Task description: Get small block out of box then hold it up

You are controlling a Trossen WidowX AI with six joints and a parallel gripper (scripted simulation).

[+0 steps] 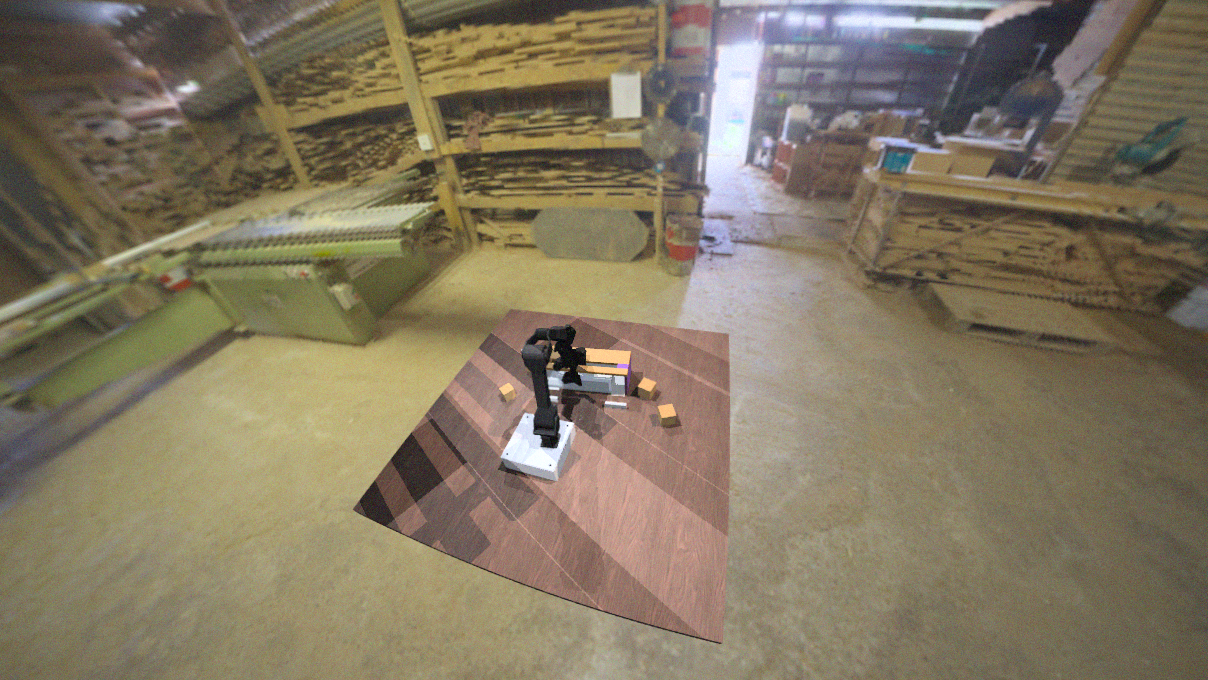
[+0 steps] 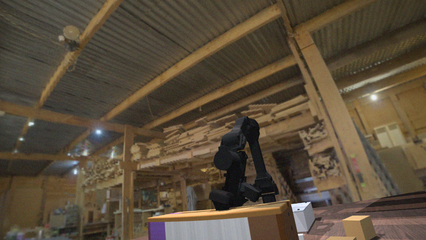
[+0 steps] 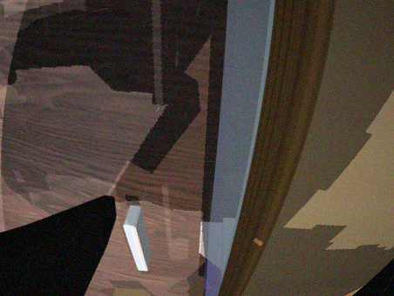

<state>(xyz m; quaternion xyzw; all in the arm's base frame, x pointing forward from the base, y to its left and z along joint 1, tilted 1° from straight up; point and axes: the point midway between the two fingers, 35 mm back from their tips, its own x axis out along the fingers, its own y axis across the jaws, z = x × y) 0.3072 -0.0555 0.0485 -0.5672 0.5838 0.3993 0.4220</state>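
My gripper tip is now 5 cm short of the tan block and 2 cm to the left of it. The rest, counted from my gripper tip: box: 4 cm ahead, 2 cm below.
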